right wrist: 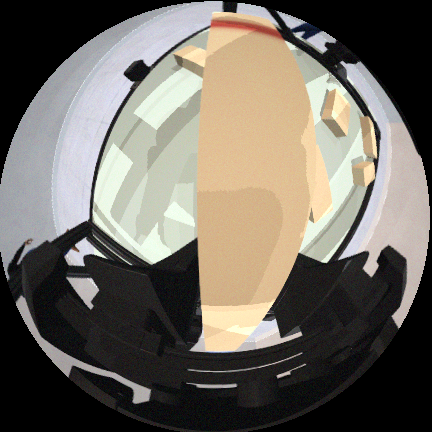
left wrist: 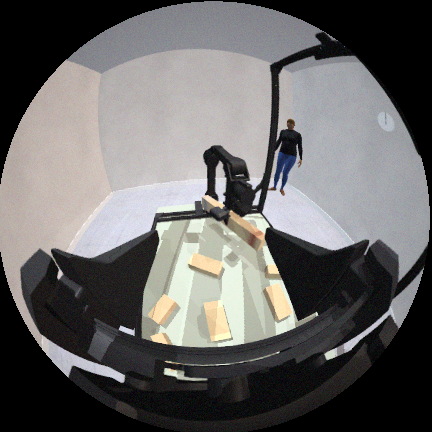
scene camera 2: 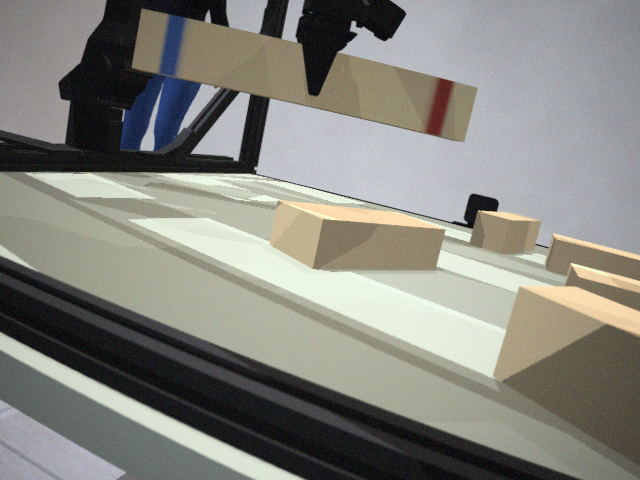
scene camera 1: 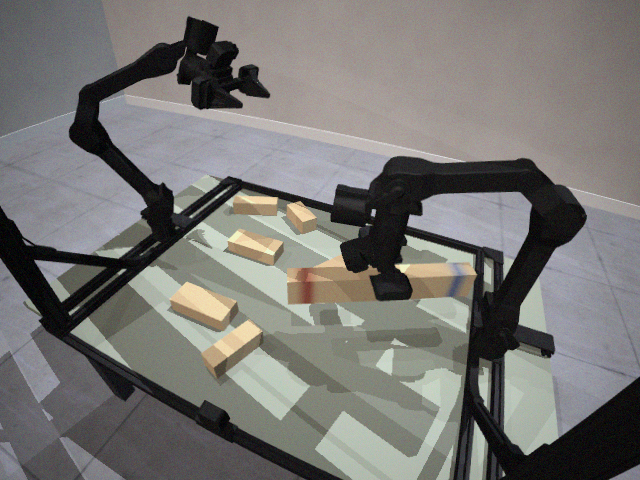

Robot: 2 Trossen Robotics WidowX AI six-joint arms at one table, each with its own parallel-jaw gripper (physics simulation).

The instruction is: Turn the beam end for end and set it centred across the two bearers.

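Places are measured from the left arm's base along level axes (x left, y back, z up), in millimetres.
Pixels of known places: left gripper, fingertip midpoint: (left wrist: 212,234) (scene camera 1: 256,100); right gripper, fingertip midpoint: (right wrist: 231,239) (left wrist: 229,222) (scene camera 2: 311,96); left arm's base at its link origin: (scene camera 1: 164,234); right arm's base at its link origin: (scene camera 2: 90,151) (scene camera 1: 487,348).
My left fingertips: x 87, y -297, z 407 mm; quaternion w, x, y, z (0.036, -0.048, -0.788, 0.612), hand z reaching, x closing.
For each thing: its top centre in the pictures, then the offset to it from my left fingertips.
- long wooden beam at its top centre: (right wrist: 239,309) (scene camera 2: 314,46) (scene camera 1: 384,270) (left wrist: 228,211) dy -355, dx -133, dz -235 mm
- block at its top centre: (scene camera 2: 365,215) (right wrist: 318,184) (scene camera 1: 336,266) (left wrist: 204,262) dy -220, dx -7, dz -388 mm
The long wooden beam (scene camera 1: 336,287) (scene camera 2: 232,64) (left wrist: 245,230) (right wrist: 250,125) has a red band near one end and a blue band near the other. It hangs above the table, its red end at the left and its blue end at the right in scene camera 1. My right gripper (scene camera 1: 391,284) (scene camera 2: 313,85) (left wrist: 229,222) (right wrist: 231,239) is shut on it near its middle. My left gripper (scene camera 1: 255,101) (left wrist: 212,234) is open and empty, high over the far left. Several plain wooden blocks lie on the table; I cannot tell which two are the bearers.
Two blocks (scene camera 1: 203,305) (scene camera 1: 232,348) lie at the front left, and others (scene camera 1: 255,246) (scene camera 1: 255,205) (scene camera 1: 301,217) farther back. Another block (scene camera 2: 382,245) (left wrist: 206,264) lies partly behind the beam in scene camera 1. Black rails edge the table. A person (left wrist: 289,150) stands beyond it.
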